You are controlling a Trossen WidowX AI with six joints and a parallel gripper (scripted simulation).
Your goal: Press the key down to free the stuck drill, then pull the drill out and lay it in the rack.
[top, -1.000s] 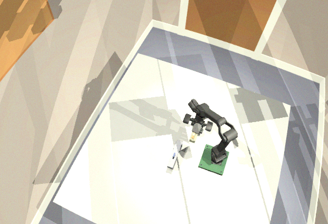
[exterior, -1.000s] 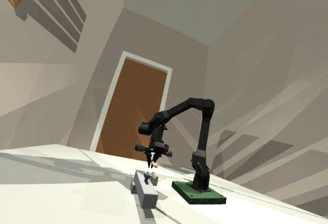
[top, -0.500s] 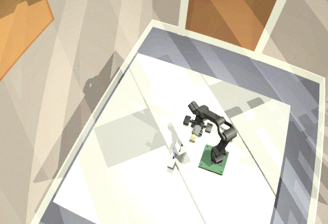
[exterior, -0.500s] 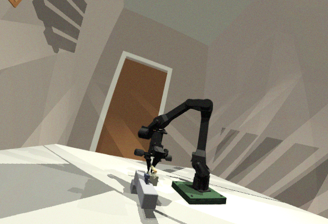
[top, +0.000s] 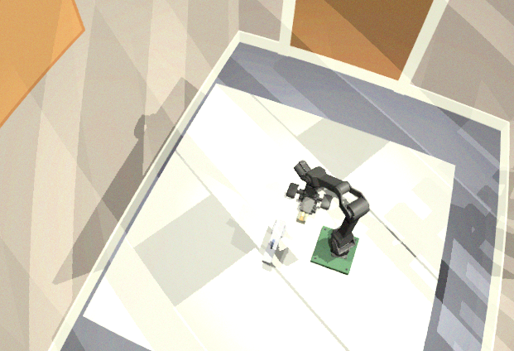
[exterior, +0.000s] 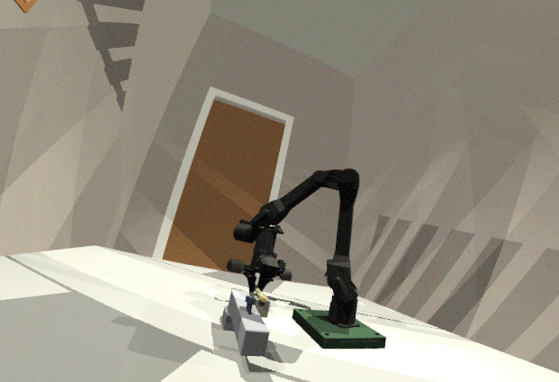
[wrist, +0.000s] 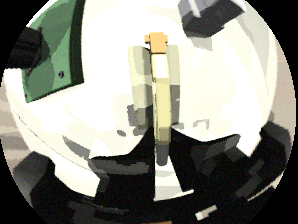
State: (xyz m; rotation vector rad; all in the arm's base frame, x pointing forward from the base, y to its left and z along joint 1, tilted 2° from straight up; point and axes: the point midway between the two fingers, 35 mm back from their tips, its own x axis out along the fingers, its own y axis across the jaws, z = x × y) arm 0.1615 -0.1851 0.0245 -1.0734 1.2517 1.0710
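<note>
The drill is 40 mm to the left of my gripper tip, 30 mm above it and 10 mm ahead of it. Also, from my gripper tip: key: 230 mm to the left, 120 mm ahead, 40 mm above; grey block fixture: 200 mm to the left, 110 mm ahead, 20 mm above.
</note>
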